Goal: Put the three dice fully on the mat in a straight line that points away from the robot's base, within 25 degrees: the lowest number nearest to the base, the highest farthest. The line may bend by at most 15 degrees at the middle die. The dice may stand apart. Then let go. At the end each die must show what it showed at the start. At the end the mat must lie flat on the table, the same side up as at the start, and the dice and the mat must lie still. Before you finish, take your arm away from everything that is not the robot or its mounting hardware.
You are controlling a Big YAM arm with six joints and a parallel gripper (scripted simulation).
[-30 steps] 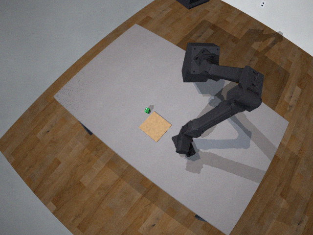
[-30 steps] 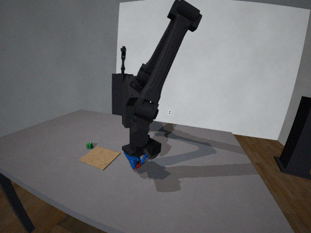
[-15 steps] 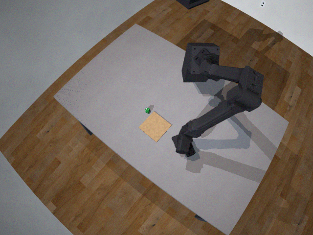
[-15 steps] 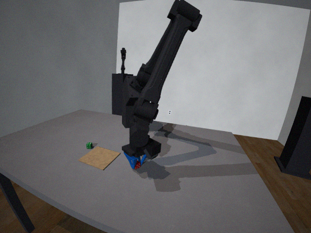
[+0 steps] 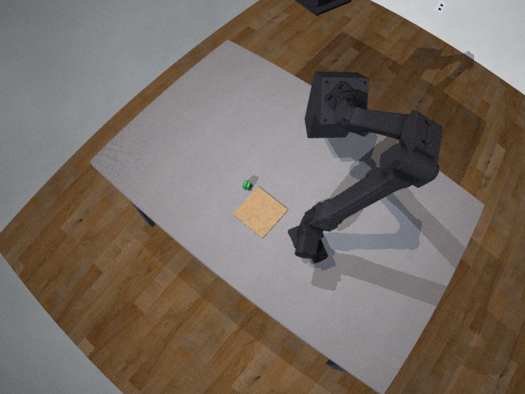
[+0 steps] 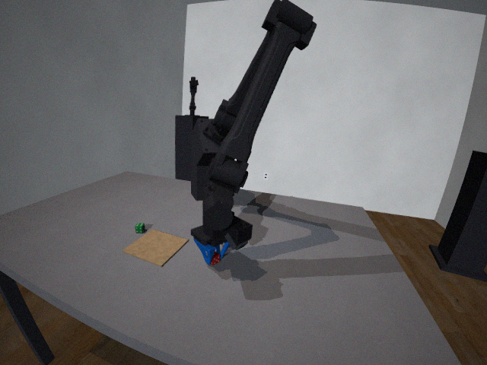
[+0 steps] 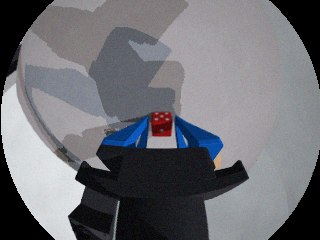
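My hand is right at the red die. Also, from my hand: tan mat 180 mm to the right, 50 mm ahead, 10 mm below; green die 280 mm to the right, 30 mm ahead; white die 90 mm behind, 20 mm to the right.
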